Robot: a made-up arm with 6 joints.
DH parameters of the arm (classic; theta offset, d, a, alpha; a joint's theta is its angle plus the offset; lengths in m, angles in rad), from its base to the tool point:
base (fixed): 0 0.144 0 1.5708
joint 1: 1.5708 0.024 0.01 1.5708
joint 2: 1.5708 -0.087 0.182 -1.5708
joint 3: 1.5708 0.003 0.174 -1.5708
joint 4: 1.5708 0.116 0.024 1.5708
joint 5: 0 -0.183 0.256 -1.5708
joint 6: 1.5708 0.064 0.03 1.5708
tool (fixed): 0 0.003 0 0
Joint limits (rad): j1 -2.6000..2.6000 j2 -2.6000..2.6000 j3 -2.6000..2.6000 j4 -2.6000..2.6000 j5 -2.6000..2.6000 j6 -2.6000..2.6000
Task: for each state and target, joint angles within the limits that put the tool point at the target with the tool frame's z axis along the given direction. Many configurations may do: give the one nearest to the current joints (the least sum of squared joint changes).
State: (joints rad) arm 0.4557 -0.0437 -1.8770 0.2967 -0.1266 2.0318
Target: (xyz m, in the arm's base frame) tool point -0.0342 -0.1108 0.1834 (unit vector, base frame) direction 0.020 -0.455 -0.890
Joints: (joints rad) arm 0.1767 -0.8026 -0.9701 1.0530 -0.7634 2.0064
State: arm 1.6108 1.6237 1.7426 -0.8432 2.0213 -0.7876
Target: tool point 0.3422 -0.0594 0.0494 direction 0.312 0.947 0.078
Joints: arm 1.0010 2.1378 1.7483 -1.6499 2.6000 -0.8167
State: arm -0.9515 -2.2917 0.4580 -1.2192 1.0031 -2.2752
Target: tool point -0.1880 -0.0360 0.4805 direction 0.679 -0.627 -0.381
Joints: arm -2.0181 -2.1494 0.3078 -1.5719 1.1052 -1.8873
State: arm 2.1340 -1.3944 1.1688 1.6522 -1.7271 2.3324
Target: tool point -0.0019 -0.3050 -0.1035 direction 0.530 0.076 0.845
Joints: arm 1.9857 -0.8464 0.4744 1.4012 -1.6958 2.6000
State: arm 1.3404 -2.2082 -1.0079 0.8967 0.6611 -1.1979
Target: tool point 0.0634 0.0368 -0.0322 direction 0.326 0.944 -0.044
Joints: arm 1.5041 -2.0495 -1.1824 0.7297 -0.0525 -0.8708
